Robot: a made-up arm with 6 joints. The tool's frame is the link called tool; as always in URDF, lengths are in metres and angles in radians.
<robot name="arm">
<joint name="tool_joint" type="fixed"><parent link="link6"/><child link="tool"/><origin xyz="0.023 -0.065 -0.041" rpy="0 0 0"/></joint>
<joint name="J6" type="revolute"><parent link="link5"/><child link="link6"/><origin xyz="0.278 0.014 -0.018" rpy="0 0 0"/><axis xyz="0 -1 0"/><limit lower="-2.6" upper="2.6"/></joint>
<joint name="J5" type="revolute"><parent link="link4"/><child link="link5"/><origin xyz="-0.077 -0.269 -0.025" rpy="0 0 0"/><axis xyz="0 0 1"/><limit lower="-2.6" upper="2.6"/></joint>
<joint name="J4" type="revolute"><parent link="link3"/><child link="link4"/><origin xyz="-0.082 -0.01 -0.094" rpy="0 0 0"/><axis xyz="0 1 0"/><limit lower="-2.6" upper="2.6"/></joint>
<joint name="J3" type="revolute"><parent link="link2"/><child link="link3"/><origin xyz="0.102 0.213 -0.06" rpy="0 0 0"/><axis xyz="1 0 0"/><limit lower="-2.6" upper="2.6"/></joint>
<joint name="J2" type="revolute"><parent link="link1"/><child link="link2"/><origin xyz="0.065 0.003 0.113" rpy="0 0 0"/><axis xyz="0 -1 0"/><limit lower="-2.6" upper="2.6"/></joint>
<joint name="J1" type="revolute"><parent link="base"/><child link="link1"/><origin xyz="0 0 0.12" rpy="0 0 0"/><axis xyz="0 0 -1"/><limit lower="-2.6" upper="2.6"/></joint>
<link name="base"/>
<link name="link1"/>
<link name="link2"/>
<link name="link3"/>
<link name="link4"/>
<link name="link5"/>
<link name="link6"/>
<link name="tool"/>
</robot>
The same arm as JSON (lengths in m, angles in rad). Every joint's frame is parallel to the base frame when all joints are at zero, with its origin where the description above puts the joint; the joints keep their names.
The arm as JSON. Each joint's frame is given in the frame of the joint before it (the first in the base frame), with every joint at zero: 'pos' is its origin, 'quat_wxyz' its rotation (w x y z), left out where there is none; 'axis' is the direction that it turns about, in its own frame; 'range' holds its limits. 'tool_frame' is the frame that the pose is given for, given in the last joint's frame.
{"length_unit": "m", "angle_unit": "rad", "joints": [{"joint": "J1", "pos": [0.0, 0.0, 0.12], "axis": [0.0, 0.0, -1.0], "range": [-2.6, 2.6]}, {"joint": "J2", "pos": [0.065, 0.003, 0.113], "axis": [0.0, -1.0, 0.0], "range": [-2.6, 2.6]}, {"joint": "J3", "pos": [0.102, 0.213, -0.06], "axis": [1.0, 0.0, 0.0], "range": [-2.6, 2.6]}, {"joint": "J4", "pos": [-0.082, -0.01, -0.094], "axis": [0.0, 1.0, 0.0], "range": [-2.6, 2.6]}, {"joint": "J5", "pos": [-0.077, -0.269, -0.025], "axis": [0.0, 0.0, 1.0], "range": [-2.6, 2.6]}, {"joint": "J6", "pos": [0.278, 0.014, -0.018], "axis": [0.0, -1.0, 0.0], "range": [-2.6, 2.6]}], "tool_frame": {"pos": [0.023, -0.065, -0.041]}}
